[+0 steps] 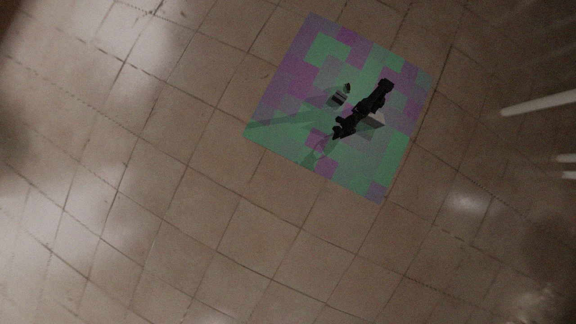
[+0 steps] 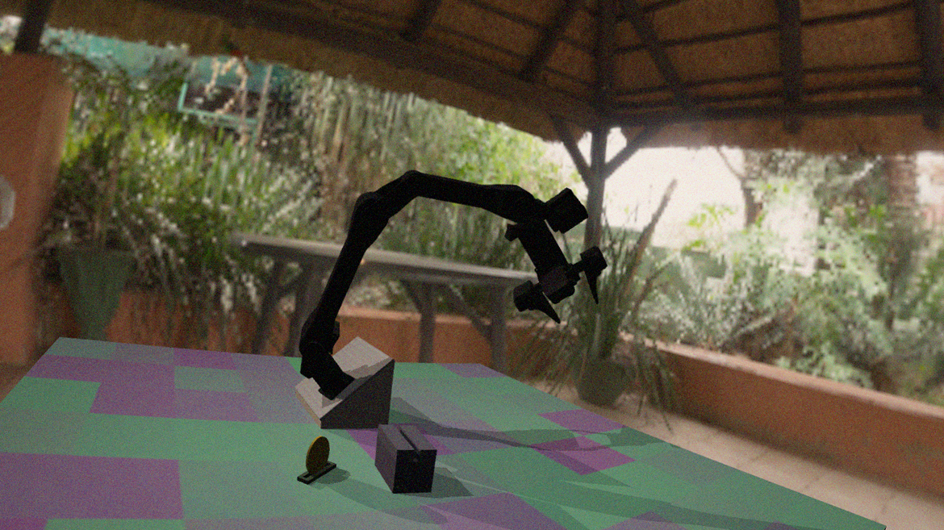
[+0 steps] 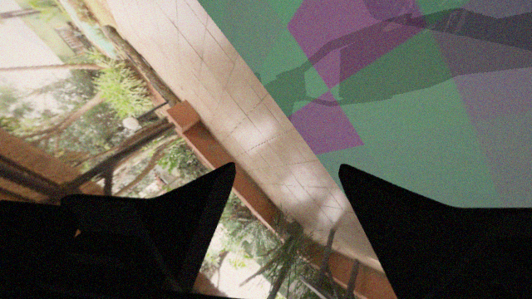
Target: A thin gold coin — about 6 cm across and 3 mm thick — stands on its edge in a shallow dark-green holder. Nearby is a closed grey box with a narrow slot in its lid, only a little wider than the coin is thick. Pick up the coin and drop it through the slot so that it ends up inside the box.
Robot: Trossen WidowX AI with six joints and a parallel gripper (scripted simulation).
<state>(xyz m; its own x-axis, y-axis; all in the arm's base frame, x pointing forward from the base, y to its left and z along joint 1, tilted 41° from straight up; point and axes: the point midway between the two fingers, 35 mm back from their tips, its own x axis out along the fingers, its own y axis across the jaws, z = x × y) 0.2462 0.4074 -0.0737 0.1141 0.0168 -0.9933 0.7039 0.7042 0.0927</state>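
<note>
Right now my gripper tip is 51 cm to the left of the gold coin and 24 cm above it.
</note>
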